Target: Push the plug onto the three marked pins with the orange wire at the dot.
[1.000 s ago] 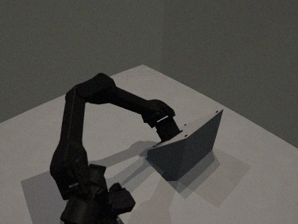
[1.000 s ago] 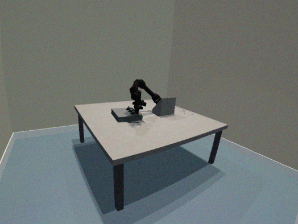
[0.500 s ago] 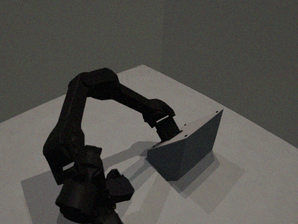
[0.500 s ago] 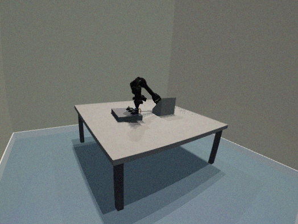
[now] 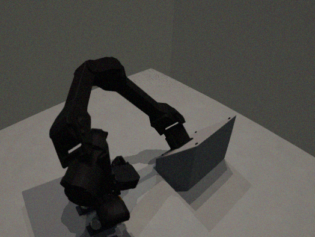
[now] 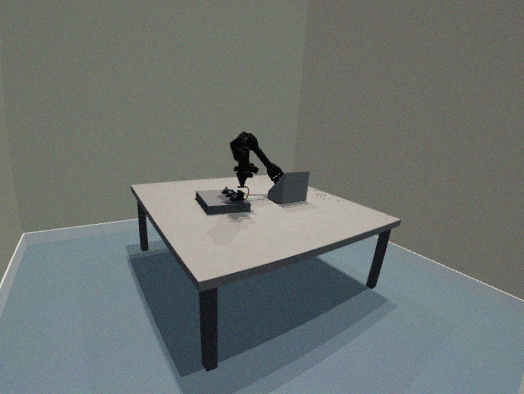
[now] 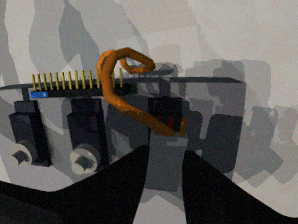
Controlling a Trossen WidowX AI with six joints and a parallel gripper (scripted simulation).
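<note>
The blue mark lies 110 mm to the right of my gripper tip, 50 mm below it and 30 mm behind it. The rest, counted from my gripper tip: grey holder: 130 mm ahead, 100 mm below, 90 mm to the right.
</note>
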